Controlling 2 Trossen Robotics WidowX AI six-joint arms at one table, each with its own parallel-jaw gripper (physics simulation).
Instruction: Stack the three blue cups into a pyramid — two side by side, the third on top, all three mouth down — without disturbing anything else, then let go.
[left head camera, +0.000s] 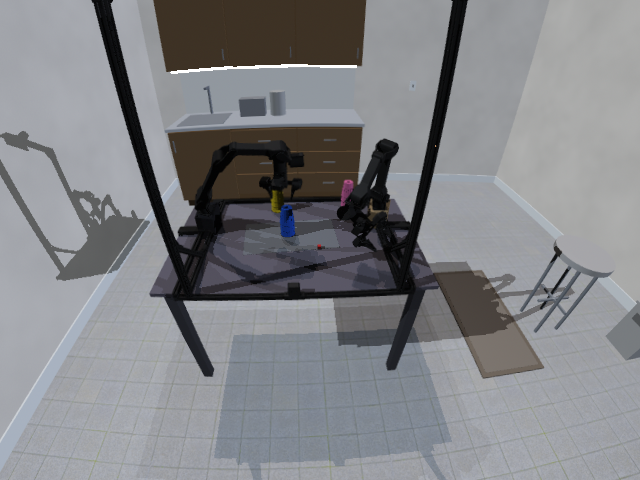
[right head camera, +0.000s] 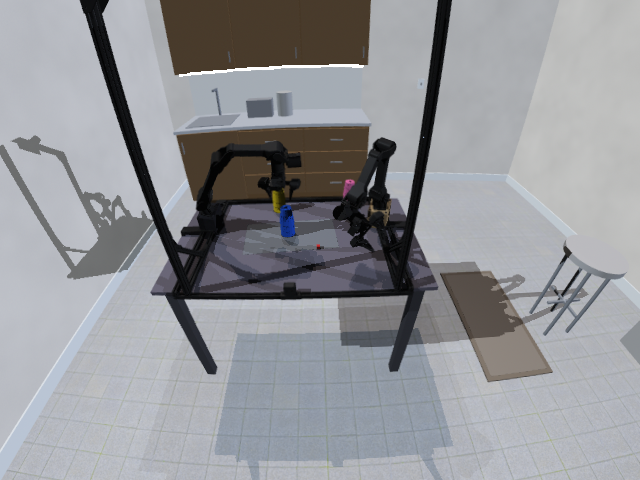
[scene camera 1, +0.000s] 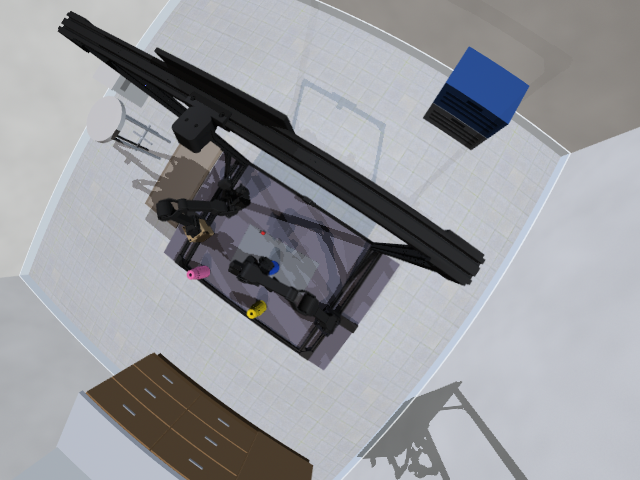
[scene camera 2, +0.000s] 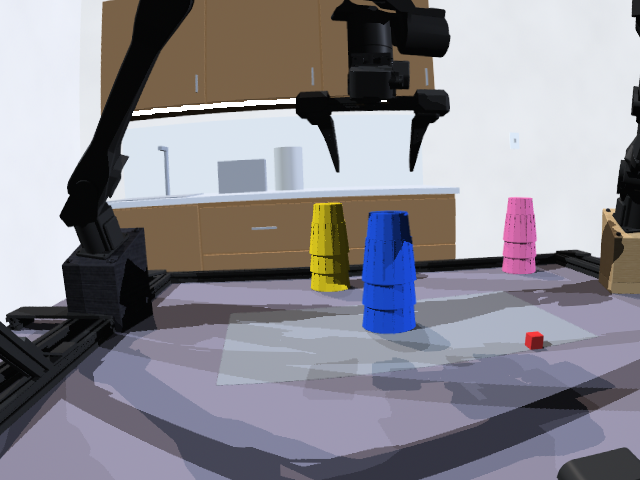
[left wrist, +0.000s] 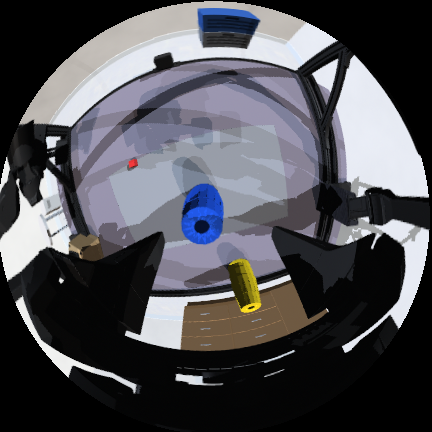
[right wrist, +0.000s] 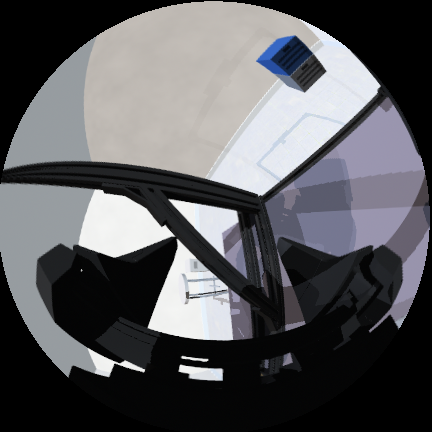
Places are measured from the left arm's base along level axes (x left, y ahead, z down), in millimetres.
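Pixels of known places: left gripper, fingertip midpoint: (left head camera: 281, 199) (right head camera: 280, 199) (scene camera 2: 374, 172) (left wrist: 219, 234); right gripper, fingertip midpoint: (left head camera: 383, 244) (right head camera: 380, 244) (scene camera 1: 235, 178) (right wrist: 228, 242); left arm's base at its link origin: (left head camera: 206, 209) (right head camera: 208, 210) (scene camera 1: 327, 323) (scene camera 2: 103, 245) (left wrist: 352, 207); right arm's base at its link origin: (left head camera: 379, 205) (right head camera: 379, 204) (scene camera 1: 193, 230) (scene camera 2: 634, 222).
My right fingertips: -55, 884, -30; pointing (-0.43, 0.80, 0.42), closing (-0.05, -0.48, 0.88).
Observation:
For each thing: its top centre in the pictures, then the offset to it from my right fingertips, as dx, dy, dz. Level surfaces: height alone.
- pale mat at its surface level: dz +147
- yellow cup stack at its top centre: (scene camera 2: 326, 203) (left wrist: 251, 306) (scene camera 1: 252, 313) (left head camera: 275, 185) (right head camera: 277, 186) +338, -620, -4
- pink stack at its top centre: (scene camera 2: 519, 197) (right head camera: 350, 181) (left head camera: 348, 181) (scene camera 1: 189, 275) +518, -258, -4
- small red cube at its top centre: (scene camera 2: 534, 334) (left wrist: 131, 162) (left head camera: 319, 245) +77, -293, +132
Three blue cups (left head camera: 287, 222) (right head camera: 287, 222) (scene camera 1: 273, 267) (scene camera 2: 388, 268) (left wrist: 202, 205) are nested mouth down in one upright stack on the pale mat (scene camera 2: 258, 356) (left wrist: 260, 150). My left gripper (scene camera 2: 374, 171) (left wrist: 219, 234) is open and empty, pointing down. In scene camera 2 its fingertips are above the level of the stack's top, one on either side of it, apart from the cups. My right gripper (right wrist: 228, 242) is open and empty. It hangs at the right side of the table in the head camera views, away from the cups, which do not show in the right wrist view.
A yellow cup stack (scene camera 1: 256, 310) (scene camera 2: 329, 248) (left wrist: 245, 285) stands behind the blue one. A pink stack (scene camera 1: 198, 272) (scene camera 2: 519, 235) stands at the back right in scene camera 2. A small red cube (left head camera: 318, 246) (scene camera 2: 534, 340) (left wrist: 132, 163) lies near the mat's edge. Black frame rails edge the table.

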